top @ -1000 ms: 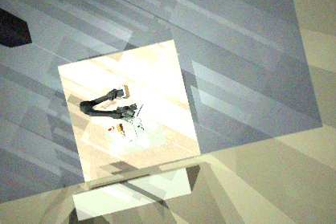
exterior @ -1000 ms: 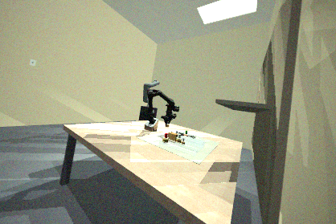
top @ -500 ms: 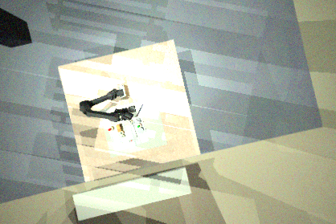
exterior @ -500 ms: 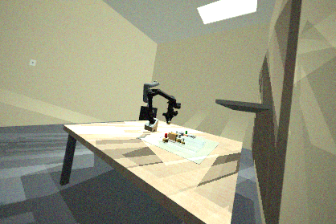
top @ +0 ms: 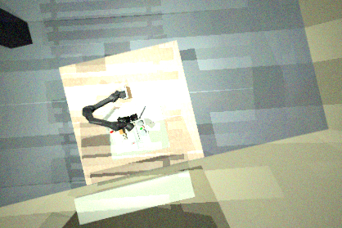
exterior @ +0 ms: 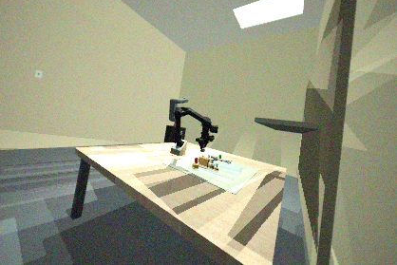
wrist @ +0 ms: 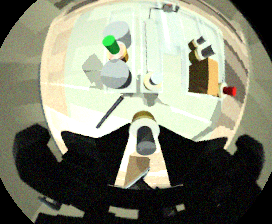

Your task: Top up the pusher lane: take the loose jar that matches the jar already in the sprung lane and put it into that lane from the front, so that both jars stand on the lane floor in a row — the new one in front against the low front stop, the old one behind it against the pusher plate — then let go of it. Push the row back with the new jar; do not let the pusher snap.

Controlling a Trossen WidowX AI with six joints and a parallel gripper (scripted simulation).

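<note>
My gripper tip is 140 mm to the left of the brown box, 100 mm short of it and 60 mm above it. From my gripper tip the other things lie so: shelf 580 mm ahead, 270 mm above, 20 mm to the right.
</note>
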